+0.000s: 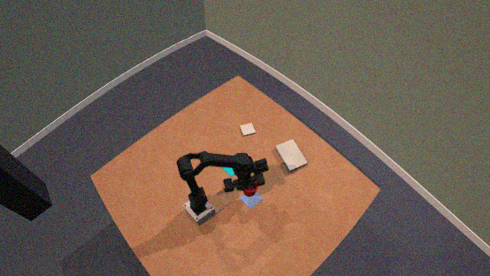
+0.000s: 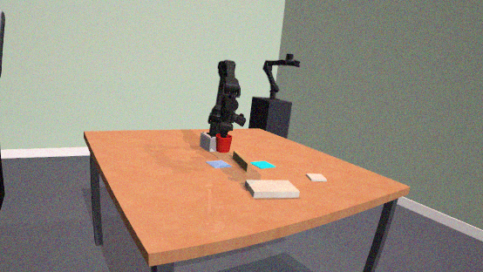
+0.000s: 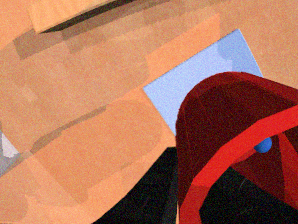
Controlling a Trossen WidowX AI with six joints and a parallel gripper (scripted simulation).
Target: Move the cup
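The blue marble is 4 cm ahead of my gripper tip, 3 cm to the right of it and 2 cm below it. The rest, counted from my gripper tip: cyan pad (18 cm to the left, 11 cm below, 8 cm ahead); then light blue pad (11 cm below, 3 cm to the right, 2 cm ahead); then red cup (3 cm ahead, 2 cm to the right).
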